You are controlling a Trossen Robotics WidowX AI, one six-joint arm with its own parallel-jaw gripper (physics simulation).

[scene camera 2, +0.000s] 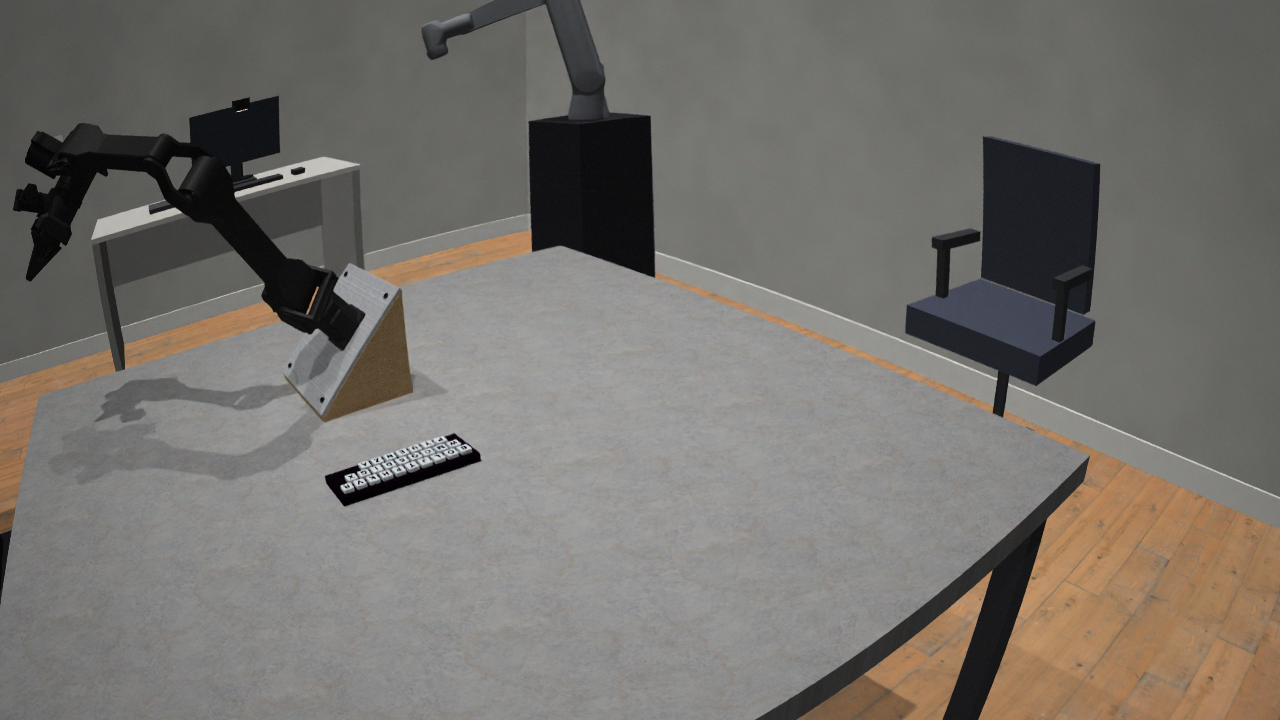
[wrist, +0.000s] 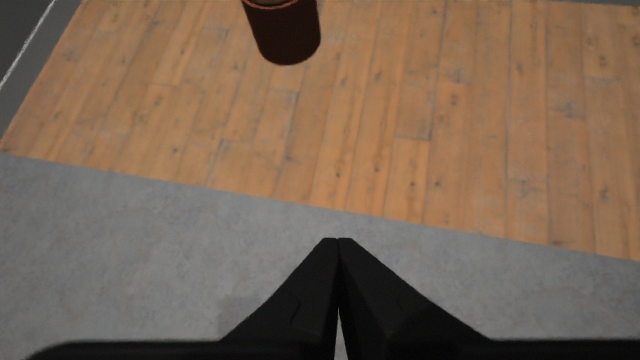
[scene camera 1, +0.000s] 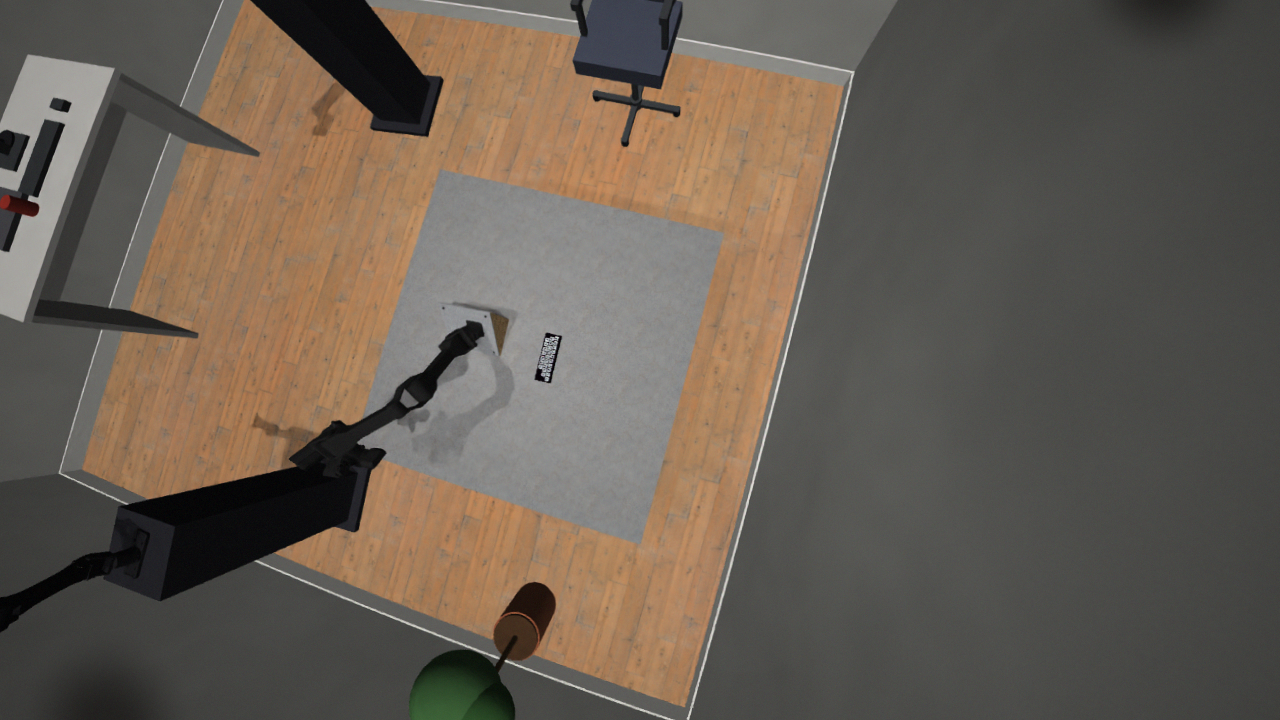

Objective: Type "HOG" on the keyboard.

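Where they show: gripper, fingertip midpoint: (scene camera 2: pixel 27 280) (wrist: pixel 336 251); arm's base, origin of the base link: (scene camera 2: pixel 347 327) (scene camera 1: pixel 475 328).
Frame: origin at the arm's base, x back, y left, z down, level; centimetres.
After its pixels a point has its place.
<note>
The keyboard (scene camera 1: pixel 547 358) {x -28.2, y -6.0, z 8.7 cm} (scene camera 2: pixel 402 471) {x -30.8, y -6.5, z 8.1 cm} is a small black slab with rows of white letter keys. It lies flat on the grey table (scene camera 1: pixel 590 465) {x -54.5, y -44.7, z 9.7 cm} (scene camera 2: pixel 626 582) {x -61.9, y 1.2, z 9.7 cm} (wrist: pixel 125 250) {x -13.5, y -56.9, z 9.7 cm}, beside the arm's wedge mount. The letters are too small to read surely. My gripper (scene camera 2: pixel 32 275) {x 13.5, y -54.2, z -19.4 cm} (wrist: pixel 336 251) {x 13.5, y -54.2, z -19.4 cm} is shut with its fingertips together and nothing between them. It hangs high at the far left in scene camera 2, pointing down and well away from the keyboard. The wrist view shows the table's edge and wooden floor beyond the fingertips. The keyboard does not show in the wrist view.
The wedge mount (scene camera 2: pixel 374 376) {x -7.7, y 0.8, z 5.5 cm} with its sloped metal plate carries my arm, between the gripper and the keyboard. Around the table stand a blue office chair (scene camera 1: pixel 626 58) (scene camera 2: pixel 998 324), black pedestals (scene camera 2: pixel 617 192), a white desk (scene camera 2: pixel 210 198) and a brown plant pot (scene camera 1: pixel 528 617) (wrist: pixel 287 37).
</note>
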